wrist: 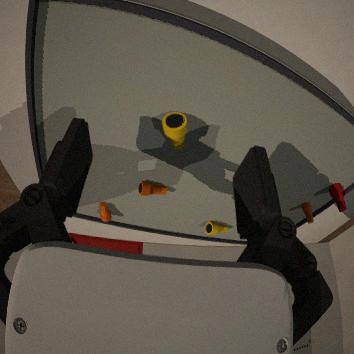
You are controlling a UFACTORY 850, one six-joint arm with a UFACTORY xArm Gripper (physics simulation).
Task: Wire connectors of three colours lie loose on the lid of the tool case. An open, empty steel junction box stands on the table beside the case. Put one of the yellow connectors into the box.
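A yellow connector (pixel 175 130) is on the grey case lid (pixel 100 65), near the middle of the wrist view, its dark round mouth facing the camera. A second, smaller-looking yellow connector (pixel 215 228) lies near the lid's lower edge. My gripper (pixel 166 148) is wide open with nothing held. Its two dark fingers stand left and right of the first yellow connector in the view, with lid surface showing between each finger and it; the height above the lid is hard to tell. The junction box does not show. The gripper body hides the bottom of the view.
Orange connectors (pixel 152 188) (pixel 105 212) (pixel 308 212) lie on the lower part of the lid. A red connector (pixel 338 196) lies at the right, close to the lid's dark edge. A red strip (pixel 107 243) shows below the lid's lower edge.
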